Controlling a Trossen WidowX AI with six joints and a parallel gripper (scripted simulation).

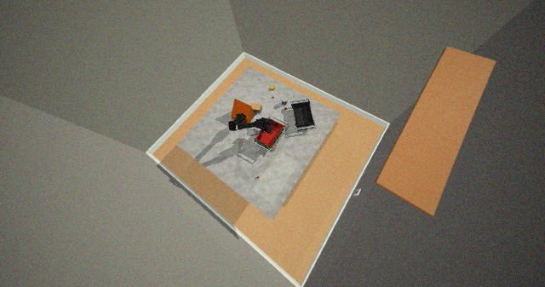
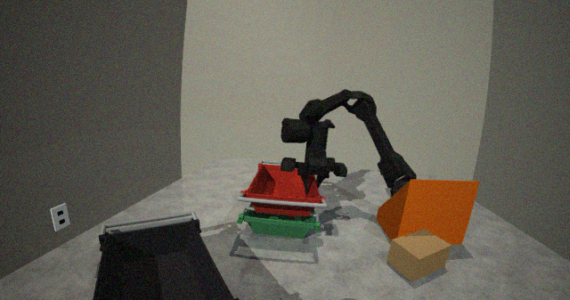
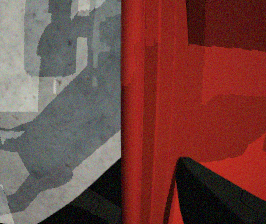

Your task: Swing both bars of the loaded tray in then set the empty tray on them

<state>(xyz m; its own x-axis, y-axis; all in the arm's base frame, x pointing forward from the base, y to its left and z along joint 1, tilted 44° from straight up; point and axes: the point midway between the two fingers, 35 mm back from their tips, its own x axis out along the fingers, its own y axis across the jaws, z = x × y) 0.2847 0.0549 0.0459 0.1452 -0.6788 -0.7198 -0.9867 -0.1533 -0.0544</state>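
Now: the red tray 80 mm ahead of my gripper tip and 30 mm above it. Round my gripper tip: tan box 270 mm behind, 180 mm to the left, 50 mm below; red cube 410 mm to the right, 230 mm ahead, 80 mm below; yellow piece 520 mm to the left, 290 mm behind, 70 mm below.
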